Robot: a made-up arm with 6 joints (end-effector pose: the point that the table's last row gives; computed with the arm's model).
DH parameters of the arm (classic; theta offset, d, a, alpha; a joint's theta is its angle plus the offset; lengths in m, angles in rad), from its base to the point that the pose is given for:
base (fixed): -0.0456 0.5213 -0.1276 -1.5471
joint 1: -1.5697 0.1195 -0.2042 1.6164
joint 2: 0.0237 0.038 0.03 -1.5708
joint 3: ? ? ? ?
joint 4: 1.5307 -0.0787 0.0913 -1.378
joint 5: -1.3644 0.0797 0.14 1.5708
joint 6: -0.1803 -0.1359 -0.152 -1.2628
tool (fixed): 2.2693 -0.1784 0 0
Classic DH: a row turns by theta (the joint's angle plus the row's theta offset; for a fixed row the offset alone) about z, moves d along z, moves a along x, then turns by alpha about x.
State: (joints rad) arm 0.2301 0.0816 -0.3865 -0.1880 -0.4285 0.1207
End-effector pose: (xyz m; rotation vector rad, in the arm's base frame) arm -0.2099 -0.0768 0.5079 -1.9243 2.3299 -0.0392
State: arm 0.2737 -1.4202 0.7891 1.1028 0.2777 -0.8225
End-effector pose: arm -0.5444 0.0758 0.4608 -0.8121 -1.6708 -2.3197
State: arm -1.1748 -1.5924 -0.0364 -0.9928 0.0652 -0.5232
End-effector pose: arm 0.1631 -0.1046 0.2237 -0.6386 0.6348 -0.0604
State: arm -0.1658 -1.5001 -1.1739 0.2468 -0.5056 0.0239
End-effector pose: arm -0.0836 0.0917 0.0677 -0.2283 0.8613 0.5331
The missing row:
joint 3: 0.1969 0.0452 -0.0157 -1.3683
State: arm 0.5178 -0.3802 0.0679 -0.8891 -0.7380 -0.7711
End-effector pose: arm -0.1587 -0.1358 0.4101 -2.2451 1.4953 0.5048
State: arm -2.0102 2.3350 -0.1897 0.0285 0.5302 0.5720
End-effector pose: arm 0.0704 0.3917 0.4227 1.5766 1.0018 -1.3207
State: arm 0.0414 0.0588 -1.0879 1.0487 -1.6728 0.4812
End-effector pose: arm -0.0989 0.0316 0.4574 -2.3915 0.3259 -0.3765
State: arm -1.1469 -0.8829 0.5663 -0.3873 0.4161 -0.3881
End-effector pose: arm 0.0173 -0.1550 0.2762 -0.9826 1.4528 0.0886
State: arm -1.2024 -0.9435 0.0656 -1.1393 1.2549 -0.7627
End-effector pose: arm 0.0497 -0.0069 0.1767 0.5057 0.8170 -0.6053
